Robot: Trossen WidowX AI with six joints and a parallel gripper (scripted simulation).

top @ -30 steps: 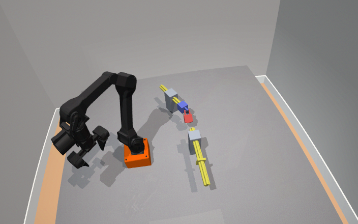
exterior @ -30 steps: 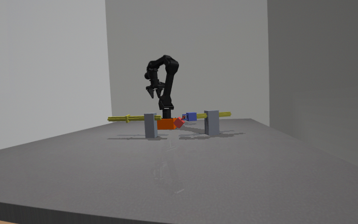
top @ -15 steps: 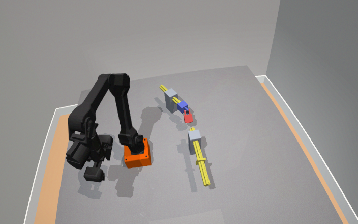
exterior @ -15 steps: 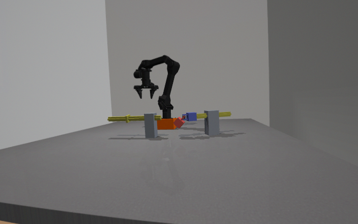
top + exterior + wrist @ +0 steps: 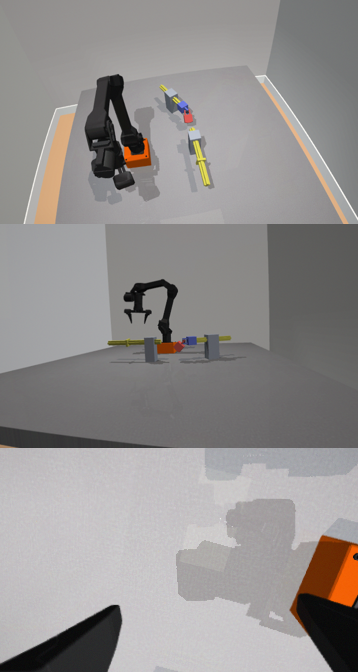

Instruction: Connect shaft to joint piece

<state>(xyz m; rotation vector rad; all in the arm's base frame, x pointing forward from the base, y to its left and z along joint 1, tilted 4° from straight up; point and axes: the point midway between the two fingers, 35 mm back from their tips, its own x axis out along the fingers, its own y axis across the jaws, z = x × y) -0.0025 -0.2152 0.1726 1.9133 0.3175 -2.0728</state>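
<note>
Right now my gripper tip is 370 mm to the right of the red square joint piece, 270 mm short of it and 130 mm above it.
</note>
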